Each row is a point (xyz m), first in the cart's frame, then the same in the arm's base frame.
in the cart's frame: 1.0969 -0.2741 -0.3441
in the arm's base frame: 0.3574 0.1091 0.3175
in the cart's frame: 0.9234 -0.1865 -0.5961
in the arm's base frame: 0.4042 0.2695 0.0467
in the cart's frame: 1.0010 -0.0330 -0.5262
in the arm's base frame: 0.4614 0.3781 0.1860
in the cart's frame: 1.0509 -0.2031 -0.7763
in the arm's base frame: 0.6043 0.2158 -0.0313
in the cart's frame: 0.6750 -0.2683 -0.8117
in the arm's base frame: 0.3270 0.2999 -0.2819
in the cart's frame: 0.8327 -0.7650 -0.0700
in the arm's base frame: -0.1393 -0.2593 0.2581
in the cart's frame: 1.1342 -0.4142 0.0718
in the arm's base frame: 0.0952 -0.0572 0.6299
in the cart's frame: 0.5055 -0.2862 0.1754
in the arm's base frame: -0.4030 0.2936 0.4039
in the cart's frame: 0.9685 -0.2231 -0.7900
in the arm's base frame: 0.5455 0.2292 -0.0925
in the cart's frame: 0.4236 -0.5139 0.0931
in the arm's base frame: -0.4761 0.1188 0.2324
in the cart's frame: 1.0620 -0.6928 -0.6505
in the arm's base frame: 0.4037 -0.2477 -0.0579
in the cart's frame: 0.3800 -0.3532 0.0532
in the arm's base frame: -0.4409 0.2859 0.2204
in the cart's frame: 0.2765 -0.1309 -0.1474
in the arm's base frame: -0.3365 0.5415 0.0650
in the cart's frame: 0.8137 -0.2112 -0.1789
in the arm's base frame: 0.0625 0.2655 0.3112
